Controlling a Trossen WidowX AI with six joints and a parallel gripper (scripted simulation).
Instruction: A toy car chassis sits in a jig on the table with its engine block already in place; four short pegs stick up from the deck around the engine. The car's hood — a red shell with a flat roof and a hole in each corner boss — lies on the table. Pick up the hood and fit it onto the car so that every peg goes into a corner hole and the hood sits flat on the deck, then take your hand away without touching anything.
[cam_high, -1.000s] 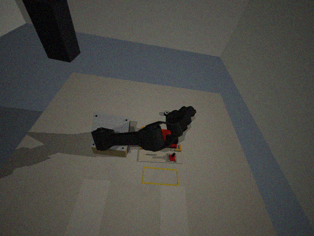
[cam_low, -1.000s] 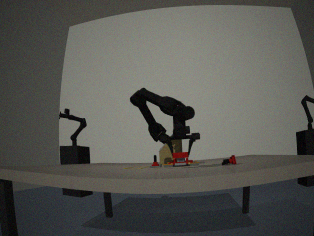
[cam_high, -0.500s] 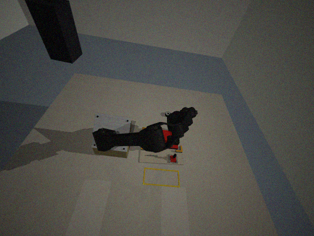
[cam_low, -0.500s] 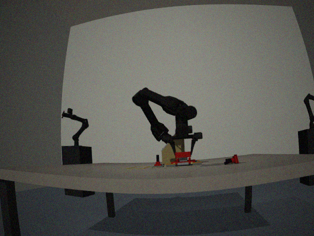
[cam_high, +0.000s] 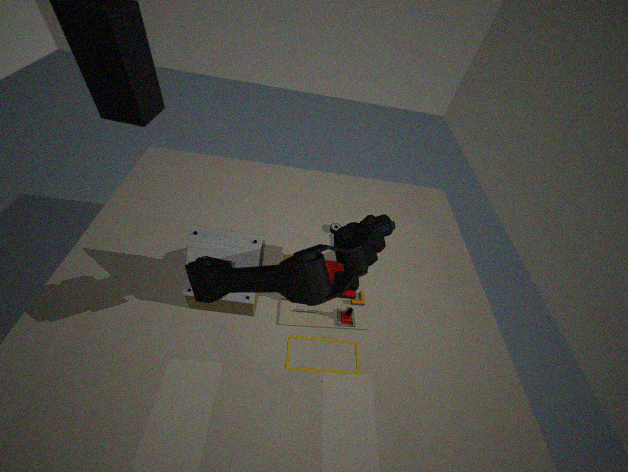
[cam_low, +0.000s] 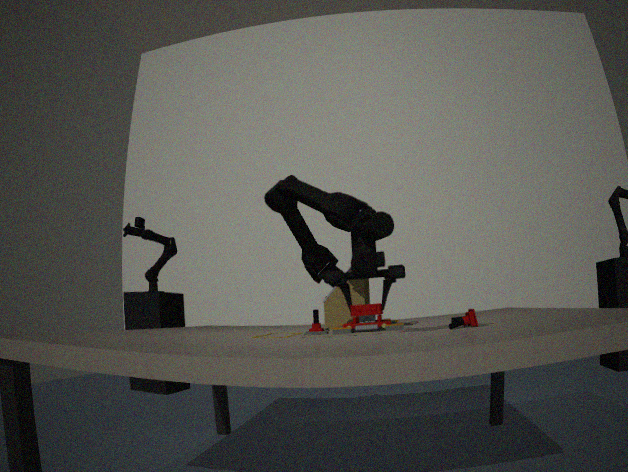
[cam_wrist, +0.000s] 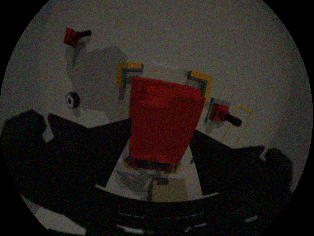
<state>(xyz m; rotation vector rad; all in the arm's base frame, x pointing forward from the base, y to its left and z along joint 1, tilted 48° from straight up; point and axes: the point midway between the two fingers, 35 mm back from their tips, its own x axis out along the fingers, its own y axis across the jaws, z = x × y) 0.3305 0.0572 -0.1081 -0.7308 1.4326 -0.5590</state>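
Now: the red hood 10 mm above my gripper tip. From my gripper tip the other things lie so: grey wheel: 20 mm behind, 220 mm to the left, 40 mm below.
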